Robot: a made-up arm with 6 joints.
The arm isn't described. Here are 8 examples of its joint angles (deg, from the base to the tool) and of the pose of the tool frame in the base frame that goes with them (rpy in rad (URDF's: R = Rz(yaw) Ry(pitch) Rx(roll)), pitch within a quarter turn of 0, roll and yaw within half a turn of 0; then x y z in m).
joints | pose
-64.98 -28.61 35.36 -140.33 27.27 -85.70 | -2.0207 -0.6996 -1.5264 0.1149 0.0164 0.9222
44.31 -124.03 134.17 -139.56 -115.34 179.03 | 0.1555 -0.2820 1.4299 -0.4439 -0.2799 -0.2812
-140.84 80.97 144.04 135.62 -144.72 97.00 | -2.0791 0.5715 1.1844 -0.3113 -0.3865 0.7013
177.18 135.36 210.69 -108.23 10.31 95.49 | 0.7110 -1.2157 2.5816 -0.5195 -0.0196 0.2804
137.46 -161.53 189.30 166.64 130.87 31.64 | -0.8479 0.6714 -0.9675 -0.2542 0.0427 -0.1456
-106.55 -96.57 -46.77 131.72 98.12 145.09 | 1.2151 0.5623 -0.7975 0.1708 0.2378 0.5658
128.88 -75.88 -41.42 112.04 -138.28 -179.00 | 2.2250 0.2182 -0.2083 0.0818 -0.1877 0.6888
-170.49 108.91 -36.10 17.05 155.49 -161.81 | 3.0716 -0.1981 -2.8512 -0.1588 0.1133 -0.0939
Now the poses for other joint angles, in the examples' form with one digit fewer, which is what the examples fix.
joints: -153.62 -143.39 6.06 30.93 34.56 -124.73
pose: -1.423 0.000 0.165 0.474 0.373 0.052
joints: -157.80 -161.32 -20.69 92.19 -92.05 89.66
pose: -0.680 0.052 1.962 0.462 0.183 -0.012
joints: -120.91 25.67 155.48 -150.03 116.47 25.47
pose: 3.027 -0.155 -2.580 0.100 -0.077 0.973
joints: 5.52 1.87 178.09 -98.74 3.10 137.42
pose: 2.463 -0.074 -2.992 -0.326 -0.009 0.866
